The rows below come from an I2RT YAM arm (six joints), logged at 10 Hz.
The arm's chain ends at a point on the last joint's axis. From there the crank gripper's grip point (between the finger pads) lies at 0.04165 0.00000 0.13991 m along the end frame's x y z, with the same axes.
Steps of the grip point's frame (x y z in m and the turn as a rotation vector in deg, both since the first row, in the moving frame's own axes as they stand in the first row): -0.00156, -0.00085, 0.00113, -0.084, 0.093, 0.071; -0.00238, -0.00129, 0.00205, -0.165, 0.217, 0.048; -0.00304, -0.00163, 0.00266, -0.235, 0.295, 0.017; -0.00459, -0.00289, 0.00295, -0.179, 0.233, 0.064; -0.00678, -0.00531, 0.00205, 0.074, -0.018, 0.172; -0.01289, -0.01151, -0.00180, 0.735, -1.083, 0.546; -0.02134, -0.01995, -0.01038, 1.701, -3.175, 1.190; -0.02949, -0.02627, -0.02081, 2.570, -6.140, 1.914
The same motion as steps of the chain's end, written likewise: -0.00179, -0.00111, 0.00120, -0.084, 0.093, 0.071; -0.00291, -0.00173, 0.00221, -0.165, 0.217, 0.048; -0.00376, -0.00222, 0.00288, -0.235, 0.295, 0.017; -0.00516, -0.00337, 0.00312, -0.179, 0.233, 0.064; -0.00674, -0.00525, 0.00204, 0.074, -0.018, 0.172; -0.01024, -0.01009, -0.00255, 0.735, -1.083, 0.546; -0.01356, -0.01655, -0.01242, 1.701, -3.175, 1.190; -0.01438, -0.02105, -0.02435, 2.570, -6.140, 1.914
